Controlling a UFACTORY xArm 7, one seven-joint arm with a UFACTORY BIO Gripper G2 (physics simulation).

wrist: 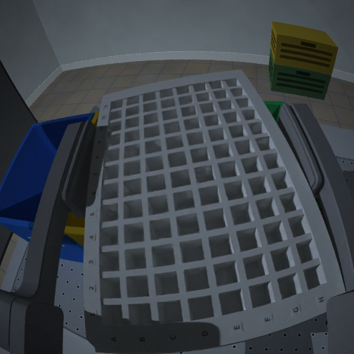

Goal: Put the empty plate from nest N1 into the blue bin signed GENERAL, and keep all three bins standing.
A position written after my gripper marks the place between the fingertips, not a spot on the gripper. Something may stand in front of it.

Observation:
I see my gripper [186, 120] and a plate [199, 224].

